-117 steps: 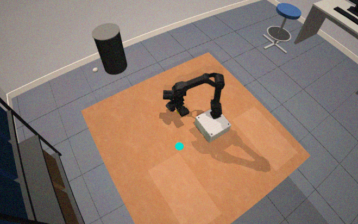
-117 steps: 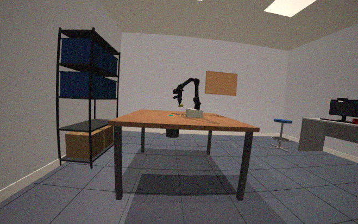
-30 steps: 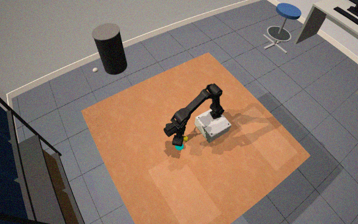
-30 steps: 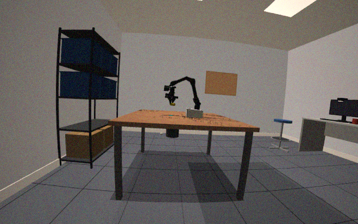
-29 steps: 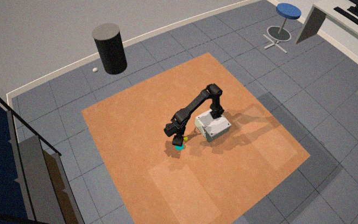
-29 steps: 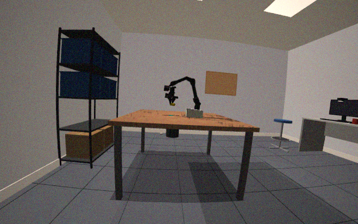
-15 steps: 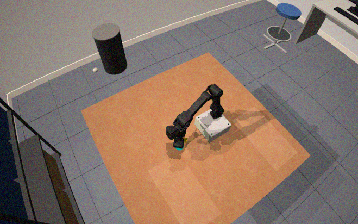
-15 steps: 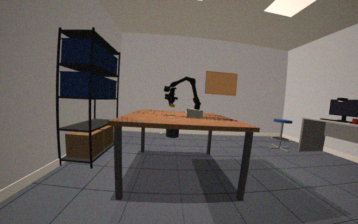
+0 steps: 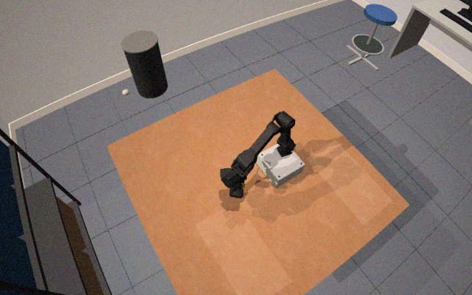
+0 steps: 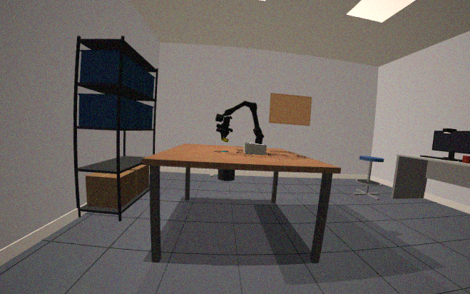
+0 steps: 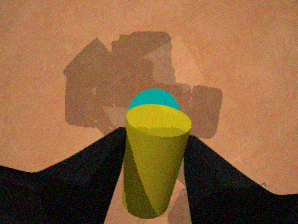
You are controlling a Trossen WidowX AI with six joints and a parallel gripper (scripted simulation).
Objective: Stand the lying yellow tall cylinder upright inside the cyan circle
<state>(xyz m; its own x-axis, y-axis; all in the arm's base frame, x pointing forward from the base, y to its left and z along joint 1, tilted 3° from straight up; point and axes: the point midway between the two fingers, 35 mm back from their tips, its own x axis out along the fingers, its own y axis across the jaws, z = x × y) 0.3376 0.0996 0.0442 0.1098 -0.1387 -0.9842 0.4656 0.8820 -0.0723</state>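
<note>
Now: gripper tip 2 cm past the cyan circle and 12 cm above it. Also, from my gripper tip: yellow tall cylinder 2 cm behind, 1 cm to the left, 1 cm below.
</note>
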